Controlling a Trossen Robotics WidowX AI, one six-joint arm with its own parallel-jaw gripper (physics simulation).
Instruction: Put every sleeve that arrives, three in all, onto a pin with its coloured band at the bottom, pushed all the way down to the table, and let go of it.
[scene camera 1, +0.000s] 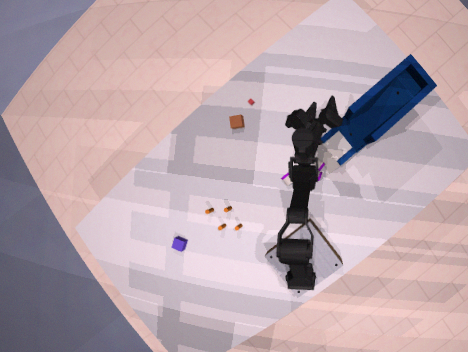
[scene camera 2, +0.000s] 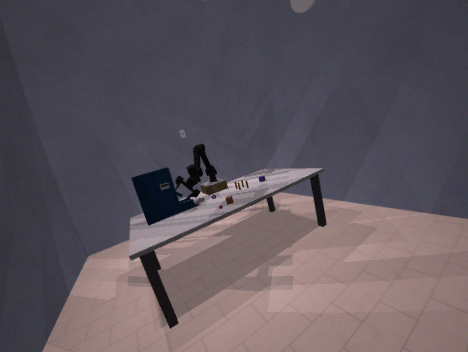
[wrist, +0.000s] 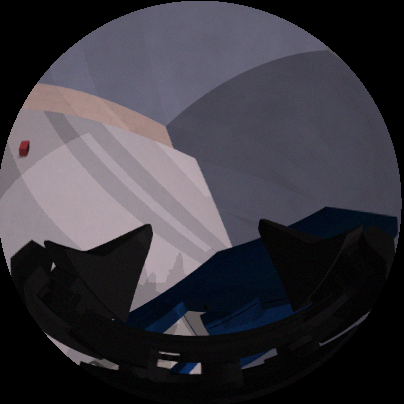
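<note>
My gripper (scene camera 1: 323, 101) (wrist: 205, 227) is open and empty, raised beside the blue chute. Pale sleeves with magenta bands lie near the chute's mouth, partly hidden by the arm: one band (scene camera 1: 285, 176) shows left of the arm and two, an upper band (scene camera 1: 321, 167) and a lower band (scene camera 1: 320, 176), show right of it. A purple band (scene camera 2: 214, 197) also shows in scene camera 2. Which way each sleeve faces is too small to tell. Several thin orange pins (scene camera 1: 209, 210) (scene camera 2: 239, 186) stand upright in a group left of the arm, with no sleeve visible on them.
The blue chute (scene camera 1: 372, 139) (scene camera 2: 155, 195) stands right of the gripper, its two rails pointing toward the arm. An orange-brown block (scene camera 1: 236, 121) (scene camera 2: 229, 200), a small red cube (scene camera 1: 251, 101) (scene camera 2: 220, 207) (wrist: 24, 148) and a purple cube (scene camera 1: 179, 243) (scene camera 2: 262, 178) sit on the table.
</note>
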